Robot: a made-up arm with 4 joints.
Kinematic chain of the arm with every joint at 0, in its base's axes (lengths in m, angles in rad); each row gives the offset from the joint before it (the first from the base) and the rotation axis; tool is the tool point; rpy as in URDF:
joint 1: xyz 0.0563 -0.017 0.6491 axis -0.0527 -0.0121 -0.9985
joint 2: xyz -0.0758 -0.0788 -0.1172 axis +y
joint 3: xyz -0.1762 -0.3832 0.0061 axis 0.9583 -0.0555 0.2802
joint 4: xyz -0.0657 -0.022 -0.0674 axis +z
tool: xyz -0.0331 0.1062 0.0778 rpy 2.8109 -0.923 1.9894
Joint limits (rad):
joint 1: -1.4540..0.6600
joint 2: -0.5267..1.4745
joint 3: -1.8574..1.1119
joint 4: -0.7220..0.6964
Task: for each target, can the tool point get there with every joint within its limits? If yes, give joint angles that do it. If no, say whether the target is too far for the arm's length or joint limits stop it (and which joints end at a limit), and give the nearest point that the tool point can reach.
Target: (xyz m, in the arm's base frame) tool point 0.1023 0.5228 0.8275
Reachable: no: joint limits stop it (at a limit: joint 1, joint 2) | nearest point 0.4605 -0.1071 0.7437 | short by 0.729 m
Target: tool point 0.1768 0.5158 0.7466
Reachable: no: joint limits stop it (at a limit: joint 1, joint 2) | nearest point 0.4670 -0.1029 0.7322 | short by 0.684 m
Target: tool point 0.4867 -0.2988 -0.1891
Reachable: no: too far | nearest point 0.4258 -0.3197 0.2729 | short by 0.466 m
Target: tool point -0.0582 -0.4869 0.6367
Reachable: yes | joints -0.4437 0.6633 -0.8252 -0.0425
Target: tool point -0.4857 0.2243 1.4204
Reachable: no: too far | nearest point -0.3788 -0.1909 0.8310 | short by 0.729 m
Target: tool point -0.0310 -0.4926 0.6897
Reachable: yes | joints -0.5011 0.6753 -0.3869 0.1723
